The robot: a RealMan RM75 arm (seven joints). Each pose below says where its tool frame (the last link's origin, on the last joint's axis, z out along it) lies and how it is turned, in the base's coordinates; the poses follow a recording.
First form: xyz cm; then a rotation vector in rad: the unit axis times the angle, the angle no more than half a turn.
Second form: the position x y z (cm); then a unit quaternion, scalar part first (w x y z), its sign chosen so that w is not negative. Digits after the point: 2 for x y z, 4 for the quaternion.
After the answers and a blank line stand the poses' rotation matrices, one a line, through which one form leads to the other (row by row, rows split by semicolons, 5 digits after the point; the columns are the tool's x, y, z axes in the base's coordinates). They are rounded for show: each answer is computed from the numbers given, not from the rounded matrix.
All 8 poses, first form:
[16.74 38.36 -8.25 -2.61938 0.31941 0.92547]
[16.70 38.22 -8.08 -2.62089 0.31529 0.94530]
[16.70 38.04 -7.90 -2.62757 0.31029 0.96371]
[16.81 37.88 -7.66 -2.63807 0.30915 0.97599]
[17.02 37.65 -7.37 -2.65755 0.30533 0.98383]
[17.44 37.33 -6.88 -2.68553 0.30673 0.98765]
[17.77 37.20 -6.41 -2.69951 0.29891 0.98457]
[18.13 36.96 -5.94 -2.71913 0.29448 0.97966]
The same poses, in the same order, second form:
[16.74 38.36 -8.25 0.1718 -0.9228 0.1125 0.3260]
[16.70 38.22 -8.08 0.1680 -0.9214 0.1108 0.3323]
[16.70 38.04 -7.90 0.1621 -0.9208 0.1087 0.3377]
[16.81 37.88 -7.66 0.1553 -0.9210 0.1079 0.3407]
[17.02 37.65 -7.37 0.1452 -0.9225 0.1060 0.3415]
[17.44 37.33 -6.88 0.1315 -0.9251 0.1057 0.3402]
[17.77 37.20 -6.41 0.1260 -0.9270 0.1026 0.3381]
[18.13 36.96 -5.94 0.1179 -0.9294 0.1007 0.3349]

0.76208 -0.31967 -0.56307; -0.09568 -0.91568 0.39037; -0.64038 -0.24362 -0.72840
0.75453 -0.31596 -0.57520; -0.09259 -0.91896 0.38333; -0.64971 -0.23597 -0.72263
0.74825 -0.30976 -0.58666; -0.09073 -0.92377 0.37203; -0.65718 -0.22515 -0.71932
0.74453 -0.30460 -0.59405; -0.09297 -0.92848 0.35956; -0.66109 -0.21248 -0.71960
0.74426 -0.29472 -0.59935; -0.09640 -0.93538 0.34025; -0.66090 -0.19546 -0.72458
0.74618 -0.28498 -0.60167; -0.10600 -0.94307 0.31524; -0.65726 -0.17145 -0.73391
0.75032 -0.27548 -0.60094; -0.10511 -0.94719 0.30297; -0.65266 -0.16416 -0.73965
0.75548 -0.26608 -0.59871; -0.10813 -0.95192 0.28662; -0.64619 -0.15180 -0.74793

